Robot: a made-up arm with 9 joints. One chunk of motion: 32 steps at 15 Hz.
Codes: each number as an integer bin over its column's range. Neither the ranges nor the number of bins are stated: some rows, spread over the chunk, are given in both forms.
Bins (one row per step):
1: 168 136 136 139 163 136
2: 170 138 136 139 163 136
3: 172 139 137 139 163 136
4: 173 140 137 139 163 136
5: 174 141 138 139 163 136
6: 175 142 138 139 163 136
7: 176 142 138 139 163 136
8: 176 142 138 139 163 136
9: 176 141 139 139 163 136
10: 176 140 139 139 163 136
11: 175 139 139 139 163 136
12: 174 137 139 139 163 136
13: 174 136 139 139 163 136
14: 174 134 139 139 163 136
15: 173 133 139 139 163 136
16: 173 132 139 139 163 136
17: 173 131 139 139 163 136
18: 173 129 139 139 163 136
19: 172 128 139 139 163 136
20: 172 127 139 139 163 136
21: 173 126 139 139 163 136
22: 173 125 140 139 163 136
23: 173 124 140 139 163 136
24: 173 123 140 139 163 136
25: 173 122 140 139 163 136
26: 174 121 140 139 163 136
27: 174 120 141 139 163 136
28: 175 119 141 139 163 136
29: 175 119 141 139 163 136
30: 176 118 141 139 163 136
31: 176 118 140 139 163 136
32: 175 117 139 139 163 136
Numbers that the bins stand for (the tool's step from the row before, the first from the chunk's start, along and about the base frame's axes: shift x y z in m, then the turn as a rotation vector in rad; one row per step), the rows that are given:
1: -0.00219 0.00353 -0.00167 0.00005 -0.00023 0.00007
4: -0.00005 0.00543 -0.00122 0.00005 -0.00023 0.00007
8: 0.00123 0.00638 -0.00076 0.00005 -0.00023 0.00007
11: 0.00080 0.00496 -0.00031 0.00005 -0.00023 0.00007
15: -0.00005 0.00211 -0.00031 0.00005 -0.00023 0.00007
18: -0.00005 0.00021 -0.00031 0.00005 -0.00023 0.00007
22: -0.00005 -0.00169 0.00014 0.00005 -0.00023 0.00007
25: -0.00005 -0.00311 0.00014 0.00005 -0.00023 0.00007
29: 0.00080 -0.00453 0.00059 0.00005 -0.00023 0.00007
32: 0.00080 -0.00548 -0.00031 0.00005 -0.00023 0.00007
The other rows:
2: -0.00133 0.00448 -0.00167 0.00005 -0.00023 0.00007
3: -0.00048 0.00496 -0.00122 0.00005 -0.00023 0.00007
5: 0.00038 0.00591 -0.00076 0.00005 -0.00023 0.00007
6: 0.00080 0.00638 -0.00076 0.00005 -0.00023 0.00007
7: 0.00123 0.00638 -0.00076 0.00005 -0.00023 0.00007
9: 0.00123 0.00591 -0.00031 0.00005 -0.00023 0.00007
10: 0.00123 0.00543 -0.00031 0.00005 -0.00023 0.00007
12: 0.00038 0.00401 -0.00031 0.00005 -0.00023 0.00007
13: 0.00038 0.00353 -0.00031 0.00005 -0.00023 0.00007
14: 0.00038 0.00258 -0.00031 0.00005 -0.00023 0.00007
16: -0.00005 0.00164 -0.00031 0.00005 -0.00023 0.00007
17: -0.00005 0.00116 -0.00031 0.00005 -0.00023 0.00007
19: -0.00048 -0.00026 -0.00031 0.00005 -0.00023 0.00007
20: -0.00048 -0.00074 -0.00031 0.00005 -0.00023 0.00007
21: -0.00005 -0.00121 -0.00031 0.00005 -0.00023 0.00007
23: -0.00005 -0.00216 0.00014 0.00005 -0.00023 0.00007
24: -0.00005 -0.00264 0.00014 0.00005 -0.00023 0.00007
26: 0.00038 -0.00358 0.00014 0.00005 -0.00023 0.00007
27: 0.00038 -0.00406 0.00059 0.00005 -0.00023 0.00007
28: 0.00080 -0.00453 0.00059 0.00005 -0.00023 0.00007
30: 0.00123 -0.00501 0.00059 0.00005 -0.00023 0.00007
31: 0.00123 -0.00501 0.00014 0.00005 -0.00023 0.00007

